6 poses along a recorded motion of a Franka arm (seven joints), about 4.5 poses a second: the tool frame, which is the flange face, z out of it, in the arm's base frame.
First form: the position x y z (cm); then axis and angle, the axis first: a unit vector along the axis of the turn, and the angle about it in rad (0 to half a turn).
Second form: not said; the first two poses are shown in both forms.
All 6 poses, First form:
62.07, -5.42, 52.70, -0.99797, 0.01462, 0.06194, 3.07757
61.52, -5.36, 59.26, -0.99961, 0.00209, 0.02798, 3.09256
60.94, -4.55, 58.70, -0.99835, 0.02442, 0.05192, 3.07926
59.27, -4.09, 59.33, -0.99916, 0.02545, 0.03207, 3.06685
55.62, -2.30, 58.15, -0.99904, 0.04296, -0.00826, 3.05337
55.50, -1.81, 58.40, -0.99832, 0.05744, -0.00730, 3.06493
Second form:
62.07, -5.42, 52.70, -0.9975, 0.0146, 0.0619, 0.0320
61.52, -5.36, 59.26, -0.9993, 0.0021, 0.0280, 0.0245
60.94, -4.55, 58.70, -0.9979, 0.0244, 0.0519, 0.0312
59.27, -4.09, 59.33, -0.9985, 0.0254, 0.0320, 0.0374
55.62, -2.30, 58.15, -0.9981, 0.0429, -0.0083, 0.0441
55.50, -1.81, 58.40, -0.9976, 0.0574, -0.0073, 0.0383

